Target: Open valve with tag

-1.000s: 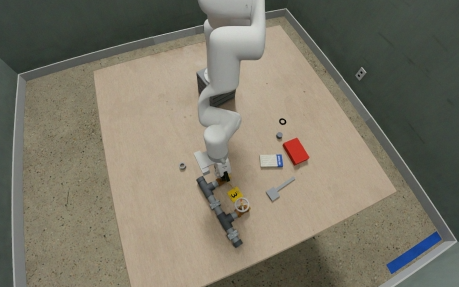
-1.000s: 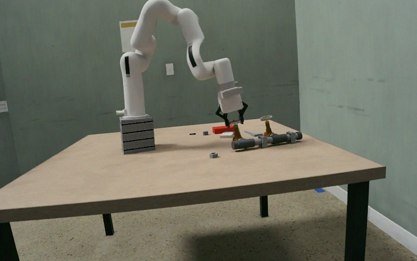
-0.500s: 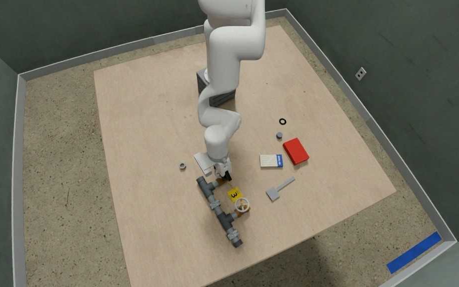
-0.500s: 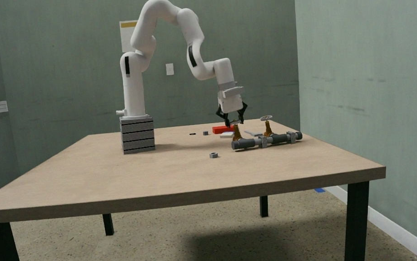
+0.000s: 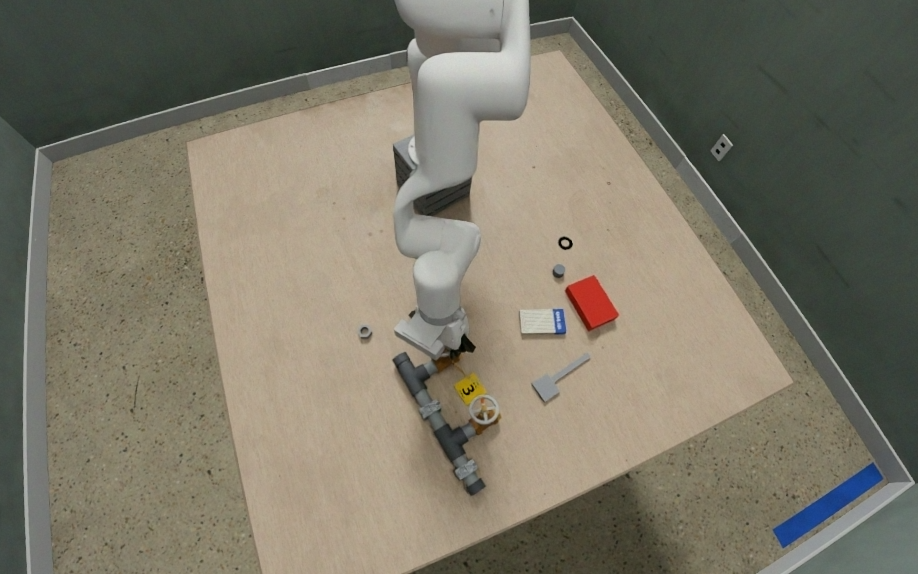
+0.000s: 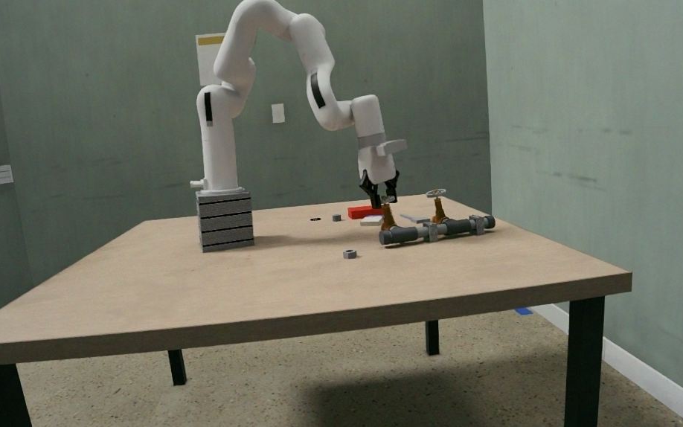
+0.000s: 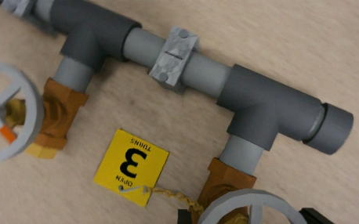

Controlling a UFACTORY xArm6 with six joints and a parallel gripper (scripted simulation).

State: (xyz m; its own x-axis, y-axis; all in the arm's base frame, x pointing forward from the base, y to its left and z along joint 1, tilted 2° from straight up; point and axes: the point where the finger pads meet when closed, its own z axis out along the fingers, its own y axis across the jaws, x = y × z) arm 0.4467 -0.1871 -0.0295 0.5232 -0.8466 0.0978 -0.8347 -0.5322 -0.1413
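My gripper is now 11 cm above the yellow tag, 9 cm short of it and 4 cm to the right of it. Round my hand: grey scraper 22 cm to the left, 16 cm ahead, 11 cm below; white card 26 cm to the left, 10 cm below, 3 cm ahead; red block 39 cm to the left, 10 cm below, 4 cm ahead.
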